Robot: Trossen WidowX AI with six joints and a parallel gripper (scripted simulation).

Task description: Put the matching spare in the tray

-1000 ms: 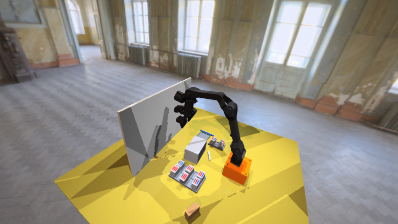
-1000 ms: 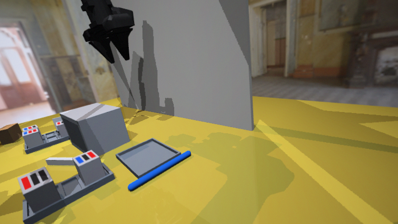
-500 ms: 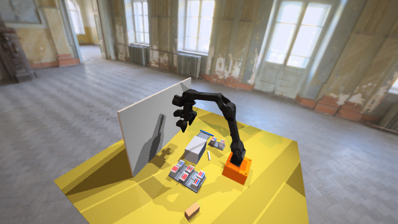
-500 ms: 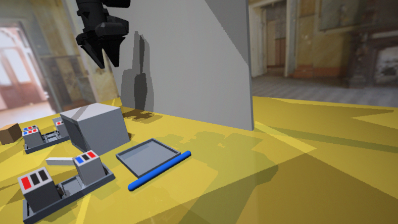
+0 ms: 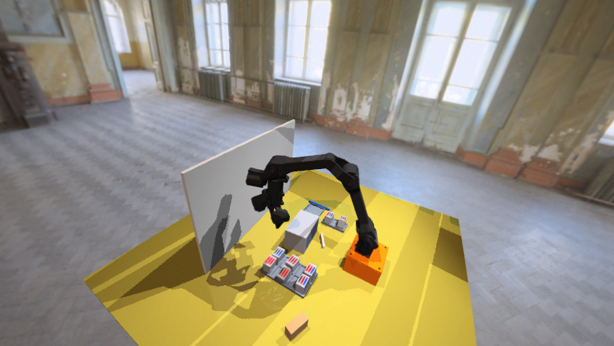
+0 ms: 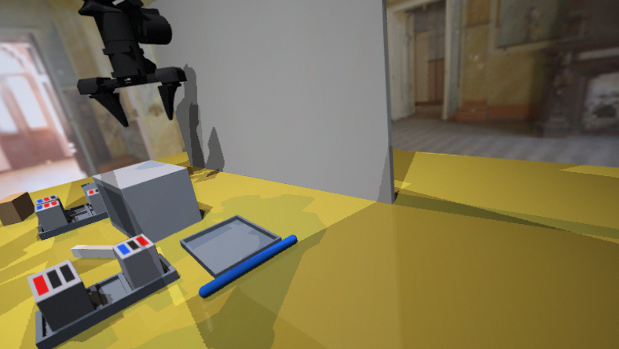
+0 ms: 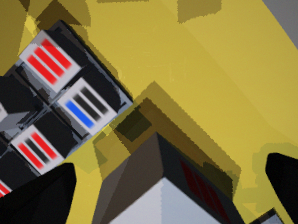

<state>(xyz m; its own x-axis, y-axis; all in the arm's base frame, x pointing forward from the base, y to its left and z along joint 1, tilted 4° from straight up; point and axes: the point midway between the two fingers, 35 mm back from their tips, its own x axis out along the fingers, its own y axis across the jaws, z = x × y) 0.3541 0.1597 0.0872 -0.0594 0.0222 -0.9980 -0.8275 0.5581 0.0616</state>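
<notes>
Right now the spare is 13 cm below my gripper tip, 9 cm to the left of it and 5 cm behind it. Round my gripper tip: grey mounted unit (12 cm to the right, 12 cm below, 6 cm behind); then grey board (18 cm ahead, 9 cm to the right, 6 cm above); then grey tray (32 cm to the right, 16 cm below).
</notes>
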